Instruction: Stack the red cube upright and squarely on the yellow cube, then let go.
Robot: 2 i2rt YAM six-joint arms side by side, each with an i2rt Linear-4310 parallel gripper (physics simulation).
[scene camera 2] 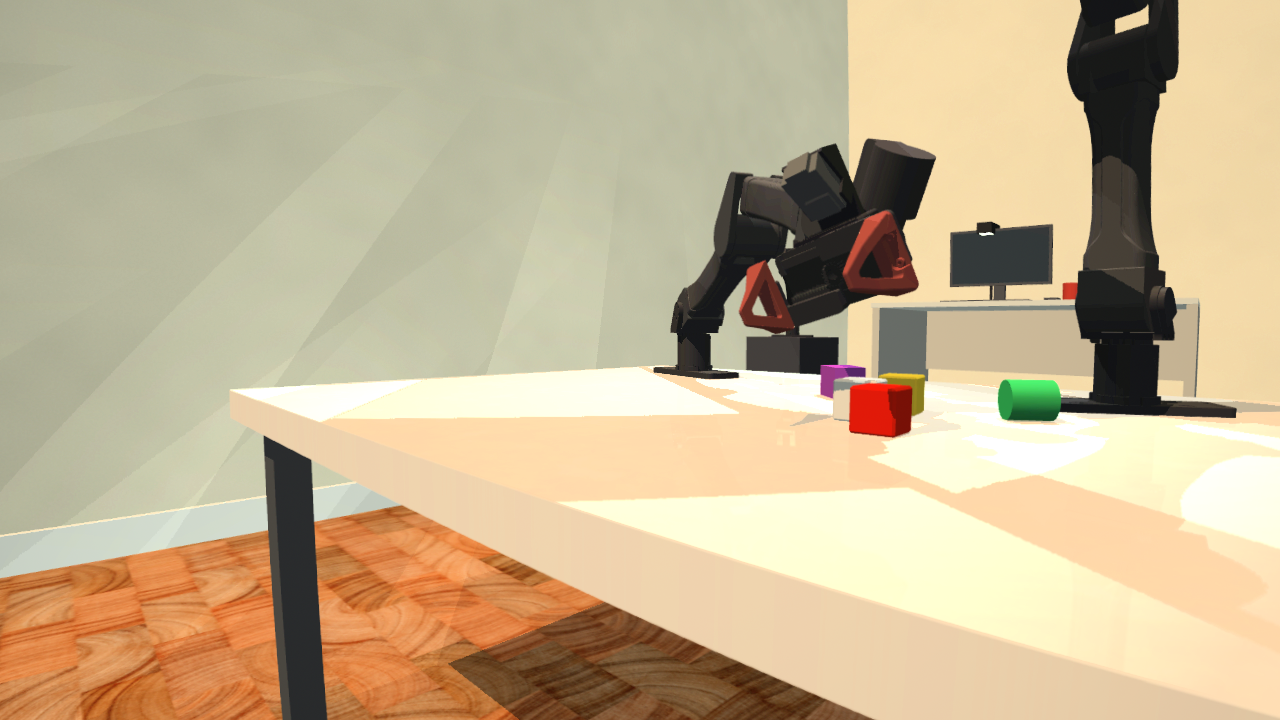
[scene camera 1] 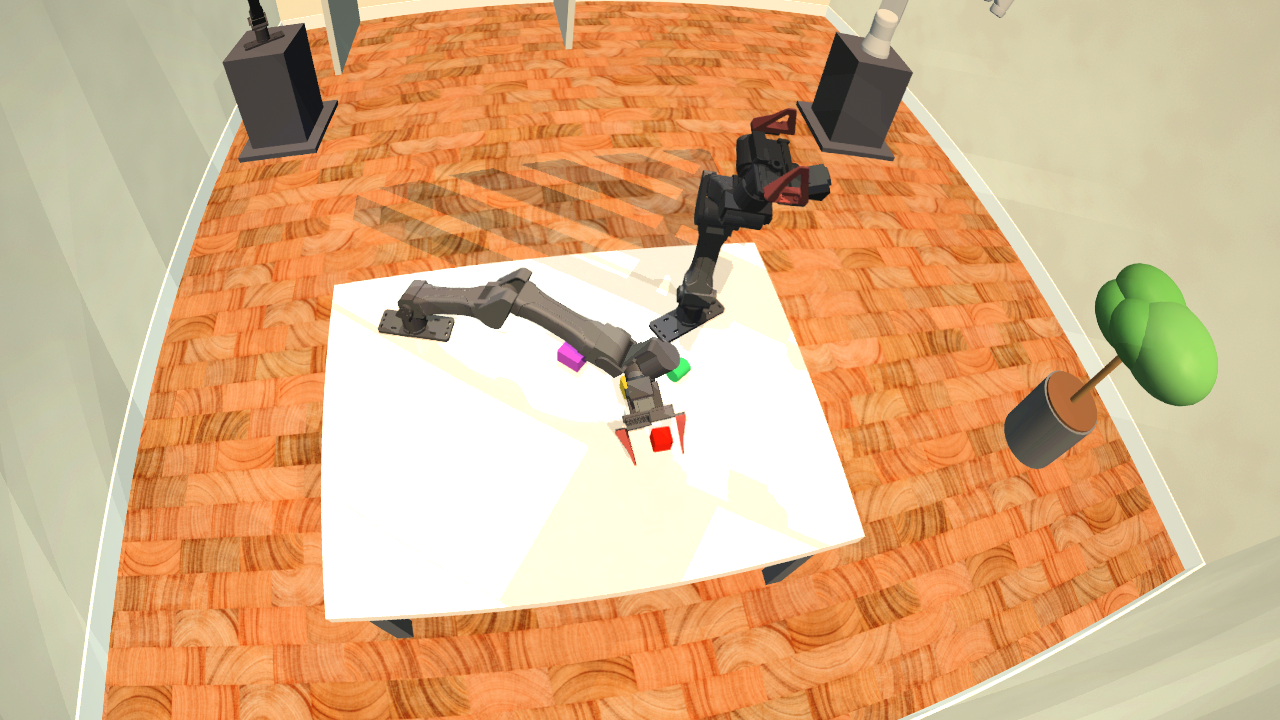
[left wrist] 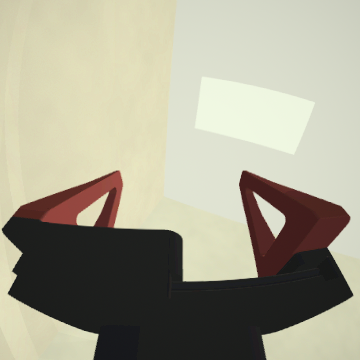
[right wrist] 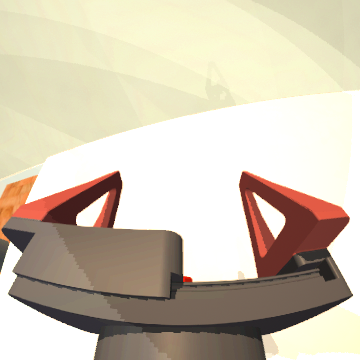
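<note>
The red cube (scene camera 1: 661, 438) (scene camera 2: 880, 410) sits on the table; a sliver of red cube (right wrist: 187, 279) shows past the gripper body in the right wrist view. The yellow cube (scene camera 1: 623, 385) (scene camera 2: 914, 394) is on the table, partly hidden by my right arm in scene camera 1 and by nearer cubes in scene camera 2. My right gripper (scene camera 1: 659, 457) (scene camera 2: 827, 286) (right wrist: 180, 177) is open and empty, tilted, raised well above the cubes. My left gripper (scene camera 1: 792, 152) (left wrist: 180, 176) is open and empty, held high beyond the table's far edge.
A white cube (scene camera 2: 843, 401) stands close behind the red cube, near the yellow one. A purple cube (scene camera 1: 570, 356) (scene camera 2: 841, 377) is farther back. A green cylinder (scene camera 1: 679, 368) (scene camera 2: 1029, 400) lies on its side near the left arm's base.
</note>
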